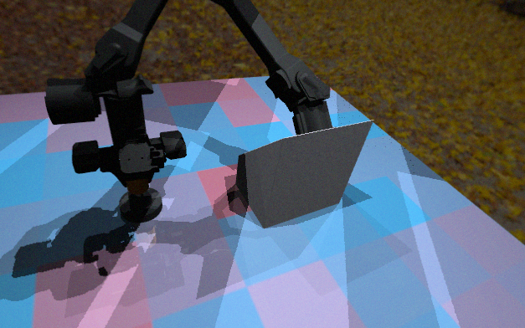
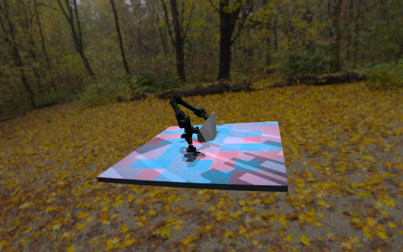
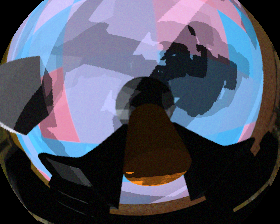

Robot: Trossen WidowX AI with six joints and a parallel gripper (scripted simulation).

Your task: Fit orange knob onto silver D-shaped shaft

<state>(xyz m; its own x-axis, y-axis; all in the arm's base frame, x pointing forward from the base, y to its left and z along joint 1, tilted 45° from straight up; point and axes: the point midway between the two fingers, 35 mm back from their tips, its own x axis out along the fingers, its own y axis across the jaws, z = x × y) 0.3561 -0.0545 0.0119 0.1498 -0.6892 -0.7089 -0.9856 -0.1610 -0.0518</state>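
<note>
Now: the orange knob 40 mm above my gripper tip. Also, from my gripper tip: round pedestal 40 mm below.
</note>
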